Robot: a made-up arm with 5 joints. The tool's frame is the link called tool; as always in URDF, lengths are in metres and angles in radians. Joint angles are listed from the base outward.
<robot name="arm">
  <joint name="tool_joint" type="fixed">
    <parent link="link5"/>
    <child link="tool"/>
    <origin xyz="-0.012 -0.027 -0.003" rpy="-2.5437 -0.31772 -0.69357"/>
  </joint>
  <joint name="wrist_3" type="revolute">
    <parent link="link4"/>
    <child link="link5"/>
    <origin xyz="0.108 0.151 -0.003" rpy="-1.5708 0 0"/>
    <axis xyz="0 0 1"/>
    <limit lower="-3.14" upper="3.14"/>
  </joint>
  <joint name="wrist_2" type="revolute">
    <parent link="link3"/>
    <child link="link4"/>
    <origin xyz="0.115 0.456 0.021" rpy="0 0 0"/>
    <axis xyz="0 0 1"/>
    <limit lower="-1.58" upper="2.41"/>
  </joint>
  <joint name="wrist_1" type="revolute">
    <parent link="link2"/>
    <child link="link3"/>
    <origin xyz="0.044 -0.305 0" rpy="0 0 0"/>
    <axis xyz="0 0 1"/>
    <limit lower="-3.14" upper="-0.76"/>
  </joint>
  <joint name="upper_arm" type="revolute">
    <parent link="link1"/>
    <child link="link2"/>
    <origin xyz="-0.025 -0.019 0.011" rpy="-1.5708 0 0"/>
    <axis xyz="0 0 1"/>
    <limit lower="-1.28" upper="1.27"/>
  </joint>
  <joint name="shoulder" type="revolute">
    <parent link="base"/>
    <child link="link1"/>
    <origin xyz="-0.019 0.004 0.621" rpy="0 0 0"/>
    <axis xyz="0 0 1"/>
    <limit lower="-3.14" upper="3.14"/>
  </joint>
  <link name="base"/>
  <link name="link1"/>
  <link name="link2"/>
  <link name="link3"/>
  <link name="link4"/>
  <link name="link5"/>
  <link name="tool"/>
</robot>
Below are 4 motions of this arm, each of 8 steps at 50 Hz.
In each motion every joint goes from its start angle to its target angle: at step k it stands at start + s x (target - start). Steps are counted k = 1, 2, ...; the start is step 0. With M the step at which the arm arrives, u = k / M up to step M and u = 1 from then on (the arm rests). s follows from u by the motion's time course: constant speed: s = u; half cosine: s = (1 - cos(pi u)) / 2; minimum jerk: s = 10 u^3 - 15 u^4 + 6 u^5.
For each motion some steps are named. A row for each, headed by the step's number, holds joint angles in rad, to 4 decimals.
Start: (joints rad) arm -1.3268 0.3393 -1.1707 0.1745 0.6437
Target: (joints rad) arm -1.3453 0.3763 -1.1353 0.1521 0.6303
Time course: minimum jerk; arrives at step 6
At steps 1, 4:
1: -1.3275 0.3406 -1.1694 0.1737 0.6432
4: -1.3414 0.3685 -1.1427 0.1568 0.6331

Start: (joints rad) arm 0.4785 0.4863 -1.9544 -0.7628 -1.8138
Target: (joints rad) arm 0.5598 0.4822 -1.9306 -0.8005 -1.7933
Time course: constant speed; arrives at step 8
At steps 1, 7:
1: 0.4887 0.4858 -1.9514 -0.7675 -1.8112
7: 0.5496 0.4827 -1.9336 -0.7958 -1.7959

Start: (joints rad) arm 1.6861 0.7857 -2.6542 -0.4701 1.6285
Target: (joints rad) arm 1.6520 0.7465 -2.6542 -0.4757 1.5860
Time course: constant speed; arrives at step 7
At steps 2, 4, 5, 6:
2: 1.6764 0.7745 -2.6542 -0.4717 1.6164
4: 1.6666 0.7633 -2.6542 -0.4733 1.6042
5: 1.6617 0.7577 -2.6542 -0.4741 1.5981
6: 1.6569 0.7521 -2.6542 -0.4749 1.5921

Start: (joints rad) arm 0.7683 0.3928 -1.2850 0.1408 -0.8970
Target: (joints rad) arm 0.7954 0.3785 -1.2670 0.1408 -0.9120
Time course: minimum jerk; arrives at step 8
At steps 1, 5, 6, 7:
1: 0.7687 0.3926 -1.2847 0.1408 -0.8972
5: 0.7879 0.3824 -1.2720 0.1408 -0.9079
6: 0.7926 0.3800 -1.2689 0.1408 -0.9104
7: 0.7950 0.3787 -1.2673 0.1408 -0.9118

